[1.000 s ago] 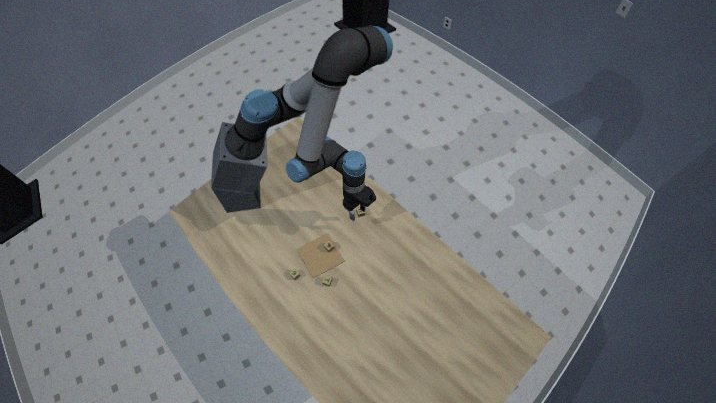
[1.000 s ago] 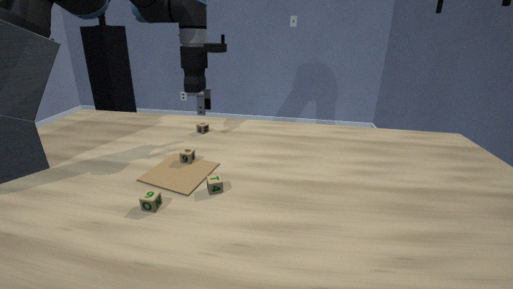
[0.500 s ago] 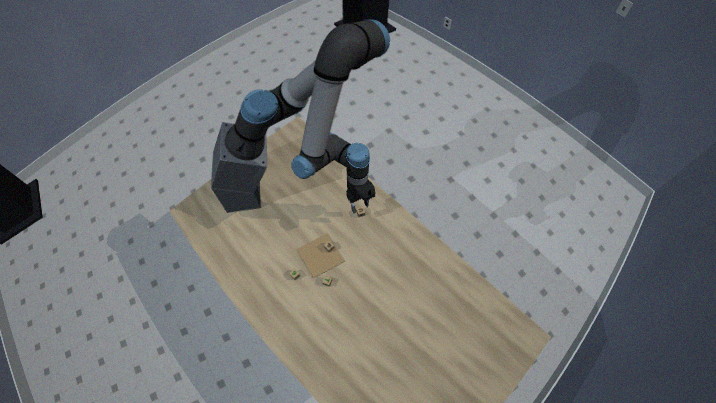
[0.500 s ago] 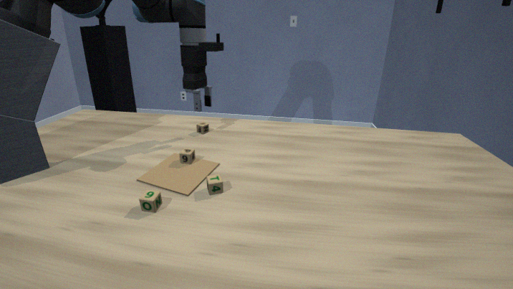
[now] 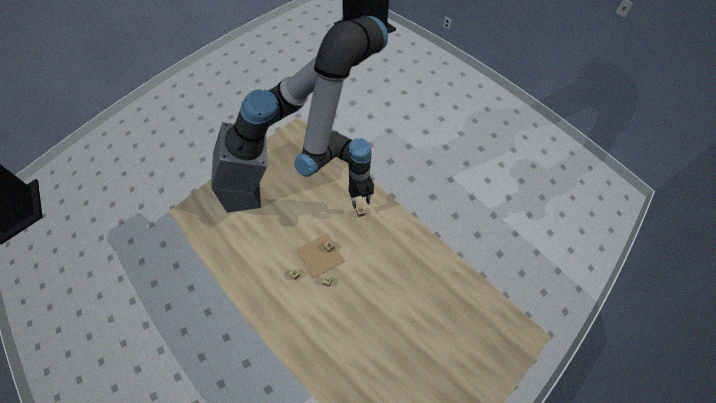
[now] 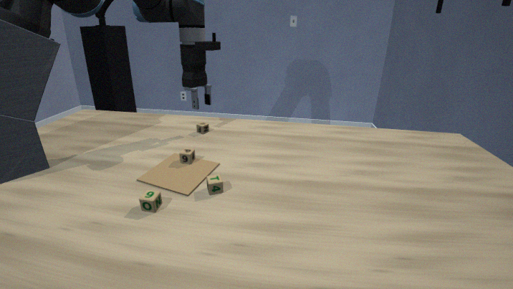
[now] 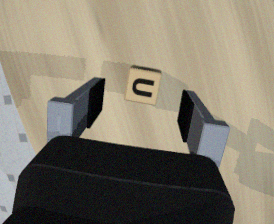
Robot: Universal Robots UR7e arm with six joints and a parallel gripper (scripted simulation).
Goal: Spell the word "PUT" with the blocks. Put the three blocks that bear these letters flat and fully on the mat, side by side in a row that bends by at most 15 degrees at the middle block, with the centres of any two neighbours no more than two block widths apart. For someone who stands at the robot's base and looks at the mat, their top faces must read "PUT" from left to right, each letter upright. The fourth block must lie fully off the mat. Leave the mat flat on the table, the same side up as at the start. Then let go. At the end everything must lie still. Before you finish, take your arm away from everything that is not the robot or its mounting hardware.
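My gripper is now 9 cm above the U block. From my hand the other things lie so: tan mat (24 cm to the right, 11 cm below, 5 cm ahead); then P block (19 cm to the right, 9 cm below, 5 cm ahead); then T block (28 cm to the right, 16 cm ahead, 9 cm below).
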